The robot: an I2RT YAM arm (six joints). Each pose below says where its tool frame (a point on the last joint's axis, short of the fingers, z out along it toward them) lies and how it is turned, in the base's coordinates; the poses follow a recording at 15 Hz.
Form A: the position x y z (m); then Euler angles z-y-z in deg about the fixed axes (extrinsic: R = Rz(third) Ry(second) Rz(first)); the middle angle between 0 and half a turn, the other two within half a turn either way.
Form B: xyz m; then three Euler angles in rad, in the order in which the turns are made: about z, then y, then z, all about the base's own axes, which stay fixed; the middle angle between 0 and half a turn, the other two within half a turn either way. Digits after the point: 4 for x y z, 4 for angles.
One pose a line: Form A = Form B
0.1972 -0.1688 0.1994 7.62 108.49 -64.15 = 0.1972 -0.1688 0.1994 0.1330 1.8935 -1.1196
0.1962 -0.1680 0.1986 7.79 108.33 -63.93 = 0.1962 -0.1680 0.1986 0.1360 1.8907 -1.1158
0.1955 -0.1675 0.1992 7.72 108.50 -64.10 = 0.1955 -0.1675 0.1992 0.1347 1.8937 -1.1188
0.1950 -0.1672 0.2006 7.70 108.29 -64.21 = 0.1950 -0.1672 0.2006 0.1344 1.8900 -1.1207
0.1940 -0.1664 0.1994 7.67 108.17 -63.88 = 0.1940 -0.1664 0.1994 0.1339 1.8879 -1.1149
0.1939 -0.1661 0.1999 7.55 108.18 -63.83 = 0.1939 -0.1661 0.1999 0.1318 1.8881 -1.1140
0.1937 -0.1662 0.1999 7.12 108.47 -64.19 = 0.1937 -0.1662 0.1999 0.1243 1.8932 -1.1203
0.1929 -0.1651 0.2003 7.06 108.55 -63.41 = 0.1929 -0.1651 0.2003 0.1232 1.8946 -1.1067
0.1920 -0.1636 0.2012 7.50 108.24 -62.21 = 0.1920 -0.1636 0.2012 0.1309 1.8891 -1.0858
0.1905 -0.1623 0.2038 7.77 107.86 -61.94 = 0.1905 -0.1623 0.2038 0.1356 1.8825 -1.0811
